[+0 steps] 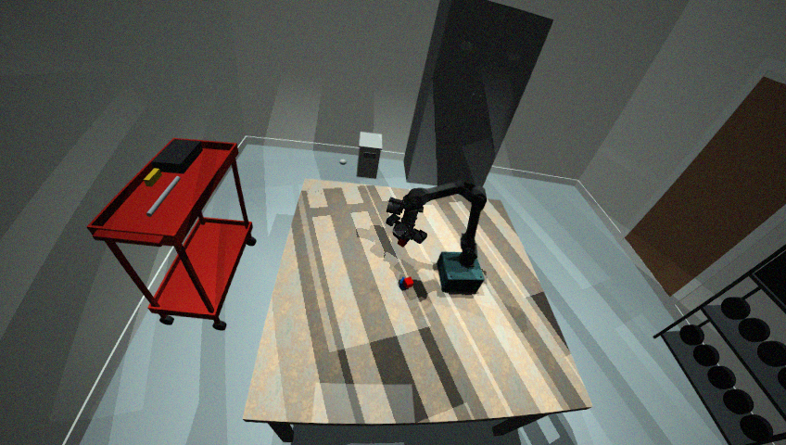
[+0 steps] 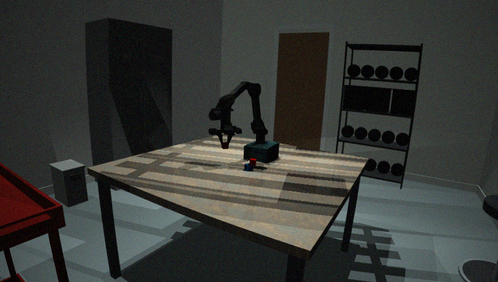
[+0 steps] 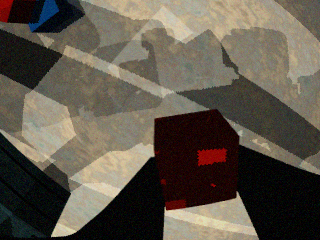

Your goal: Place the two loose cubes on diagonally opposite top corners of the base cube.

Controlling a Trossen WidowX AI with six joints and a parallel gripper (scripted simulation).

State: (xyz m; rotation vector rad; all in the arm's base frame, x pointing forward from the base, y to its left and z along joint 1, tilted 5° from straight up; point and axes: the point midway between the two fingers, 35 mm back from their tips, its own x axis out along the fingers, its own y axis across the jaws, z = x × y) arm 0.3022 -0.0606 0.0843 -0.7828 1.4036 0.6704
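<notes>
Right now my gripper tip is 16 cm to the right of the blue cube, 11 cm above it and 2 cm past it. Round my gripper tip: red cube (right at my gripper tip).
</notes>
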